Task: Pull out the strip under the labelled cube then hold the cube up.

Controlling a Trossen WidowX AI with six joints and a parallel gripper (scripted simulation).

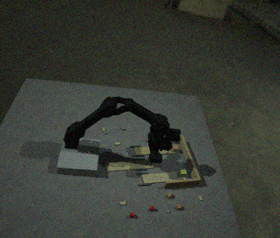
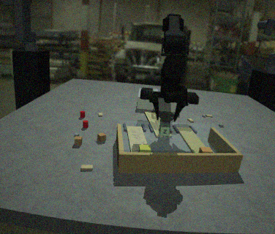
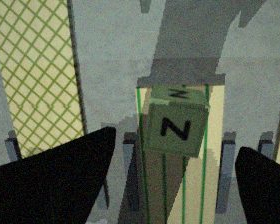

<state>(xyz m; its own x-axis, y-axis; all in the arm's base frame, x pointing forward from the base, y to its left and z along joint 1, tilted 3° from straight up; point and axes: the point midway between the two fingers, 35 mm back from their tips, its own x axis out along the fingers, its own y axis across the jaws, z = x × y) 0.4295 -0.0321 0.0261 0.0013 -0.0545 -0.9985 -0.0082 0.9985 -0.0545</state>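
The labelled cube is 4 cm below my gripper tip.
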